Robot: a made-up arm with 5 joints.
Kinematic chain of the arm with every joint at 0, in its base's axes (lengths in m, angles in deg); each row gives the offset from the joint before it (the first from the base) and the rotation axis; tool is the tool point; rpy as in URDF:
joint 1: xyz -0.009 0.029 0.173 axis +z
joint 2: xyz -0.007 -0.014 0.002 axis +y
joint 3: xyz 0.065 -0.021 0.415 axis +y
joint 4: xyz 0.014 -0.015 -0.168 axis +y
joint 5: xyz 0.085 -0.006 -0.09 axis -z
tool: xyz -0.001 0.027 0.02 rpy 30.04 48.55 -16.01
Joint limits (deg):
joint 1: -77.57..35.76
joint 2: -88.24..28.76
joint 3: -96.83..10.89
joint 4: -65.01..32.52
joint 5: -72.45..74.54
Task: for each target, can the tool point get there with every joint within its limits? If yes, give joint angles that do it. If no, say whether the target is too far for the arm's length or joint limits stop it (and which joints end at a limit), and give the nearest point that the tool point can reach.
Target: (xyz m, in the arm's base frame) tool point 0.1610 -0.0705 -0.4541
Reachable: no: joint limits stop it (at a limit: joint 2, joint 4, joint 5) | nearest point 0.1957 -0.0908 0.2131 | short by 0.668 m
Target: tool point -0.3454 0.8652 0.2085
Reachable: no: too far | nearest point -0.2215 0.5572 0.3633 | short by 0.366 m
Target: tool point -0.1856 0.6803 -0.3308
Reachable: no: too far | nearest point -0.1746 0.5579 0.3385 | short by 0.681 m
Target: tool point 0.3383 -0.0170 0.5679
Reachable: yes | joints -1.23 14.46 -60.86 -50.22 51.88
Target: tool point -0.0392 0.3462 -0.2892
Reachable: no: joint limits stop it (at a limit: joint 1, joint 2, joint 3, joint 4, joint 5) | nearest point -0.0915 0.1764 0.2215 | short by 0.541 m
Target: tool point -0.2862 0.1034 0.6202
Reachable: yes | joints -20.89 -62.75 -62.12 -40.84 11.10
